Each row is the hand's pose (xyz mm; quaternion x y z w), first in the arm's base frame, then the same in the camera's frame.
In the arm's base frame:
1: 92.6 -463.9 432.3 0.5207 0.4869 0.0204 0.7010
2: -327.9 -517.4 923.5 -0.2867 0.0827 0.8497 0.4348
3: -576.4 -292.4 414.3 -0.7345 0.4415 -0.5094 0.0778
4: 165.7 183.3 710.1 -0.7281 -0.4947 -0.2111 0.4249
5: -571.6 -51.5 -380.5 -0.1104 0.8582 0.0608 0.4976
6: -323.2 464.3 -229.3 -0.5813 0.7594 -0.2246 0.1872
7: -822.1 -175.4 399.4 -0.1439 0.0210 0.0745 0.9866
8: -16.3 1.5 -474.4 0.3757 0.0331 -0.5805 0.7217
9: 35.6 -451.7 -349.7 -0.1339 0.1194 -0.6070 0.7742
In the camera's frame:
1: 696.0 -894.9 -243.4 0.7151 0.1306 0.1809 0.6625
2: 56.5 -912.9 -135.5 -0.4042 -0.2178 0.6265 0.6298
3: 230.9 -444.7 -484.8 -0.4133 0.6207 -0.5949 0.3000
4: 670.6 -485.1 333.4 -0.5725 -0.4067 -0.6075 0.3712
5: 781.5 17.4 -900.8 0.1448 0.6250 0.1451 0.7532
6: 949.2 281.5 -398.1 -0.2837 0.7796 -0.2313 0.5081
7: 73.6 -231.9 -550.0 0.0887 -0.2814 -0.1369 0.9456
8: 1267.1 -158.4 -669.9 0.6999 -0.1166 -0.5205 0.4750
9: 1157.3 -598.4 -804.0 0.2745 0.0365 -0.6907 0.6680

